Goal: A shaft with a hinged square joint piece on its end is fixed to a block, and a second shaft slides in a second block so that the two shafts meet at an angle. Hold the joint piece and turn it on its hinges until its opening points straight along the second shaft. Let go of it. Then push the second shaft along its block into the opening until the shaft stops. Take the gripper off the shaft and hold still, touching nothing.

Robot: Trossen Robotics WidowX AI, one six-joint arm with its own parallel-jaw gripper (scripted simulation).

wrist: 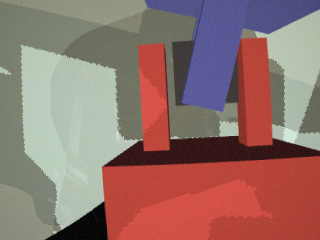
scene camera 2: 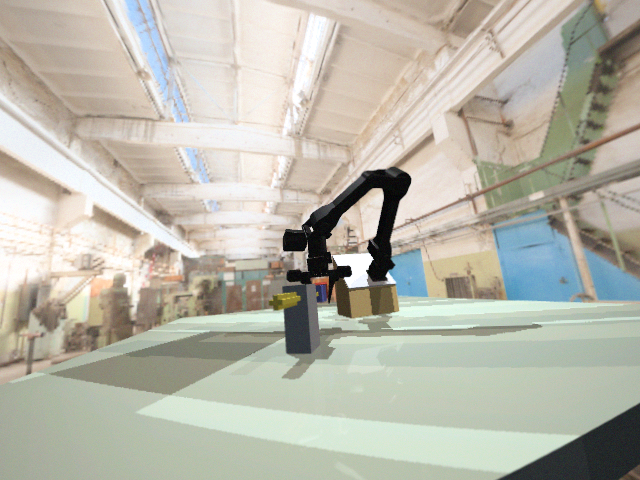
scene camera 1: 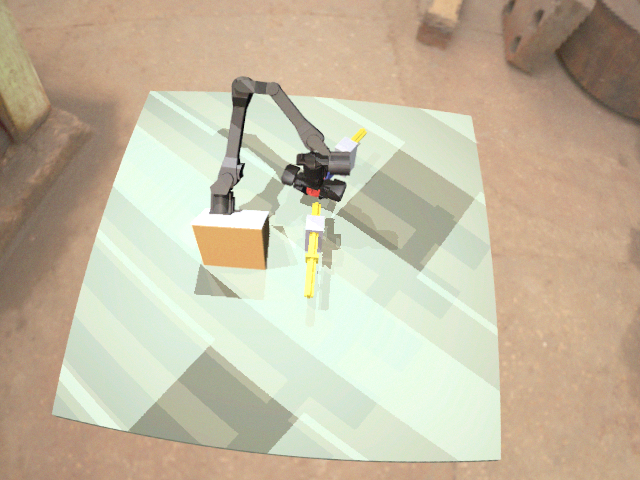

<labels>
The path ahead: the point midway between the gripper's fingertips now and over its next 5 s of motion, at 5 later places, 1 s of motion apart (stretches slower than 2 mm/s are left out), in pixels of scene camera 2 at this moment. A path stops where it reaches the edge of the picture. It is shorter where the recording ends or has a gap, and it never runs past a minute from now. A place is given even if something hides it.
My gripper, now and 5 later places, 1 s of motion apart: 321,304; 318,306; 315,291; 312,257; 310,256; 308,268
</labels>
